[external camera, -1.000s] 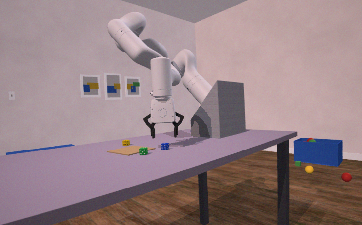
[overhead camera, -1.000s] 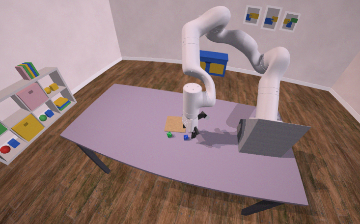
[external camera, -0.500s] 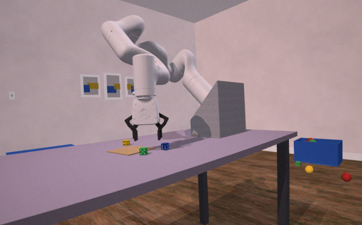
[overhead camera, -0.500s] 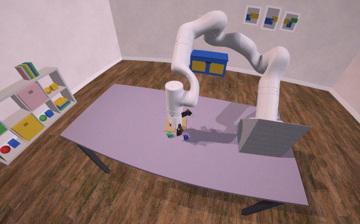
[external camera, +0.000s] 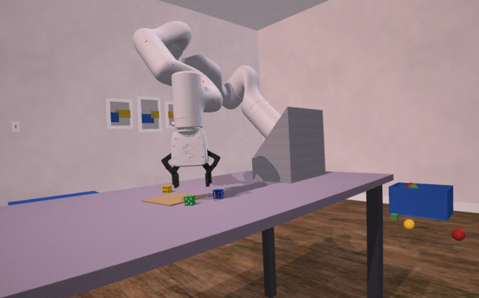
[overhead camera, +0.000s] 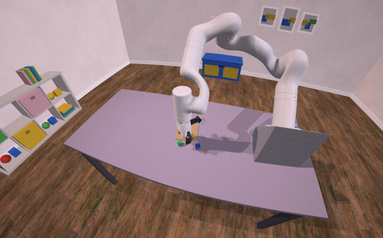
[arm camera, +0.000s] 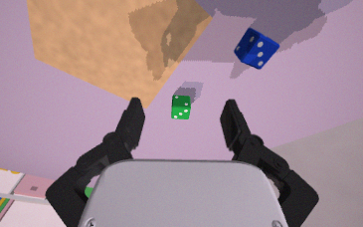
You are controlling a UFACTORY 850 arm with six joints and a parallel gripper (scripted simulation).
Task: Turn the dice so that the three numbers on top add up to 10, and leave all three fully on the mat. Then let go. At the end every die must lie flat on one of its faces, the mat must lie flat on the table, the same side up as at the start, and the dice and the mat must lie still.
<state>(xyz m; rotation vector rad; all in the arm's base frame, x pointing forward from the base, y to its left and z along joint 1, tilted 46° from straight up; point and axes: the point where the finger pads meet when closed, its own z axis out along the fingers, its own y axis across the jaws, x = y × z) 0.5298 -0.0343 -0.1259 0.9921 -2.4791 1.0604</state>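
Now: the green die 40 mm below my hand, 20 mm to the left of it and 20 mm ahead of it. Also, from my hand: blue die (80 mm behind, 40 mm below, 20 mm to the left); tan mat (90 mm to the right, 50 mm below, 10 mm ahead); yellow die (220 mm to the right, 40 mm below, 40 mm behind).
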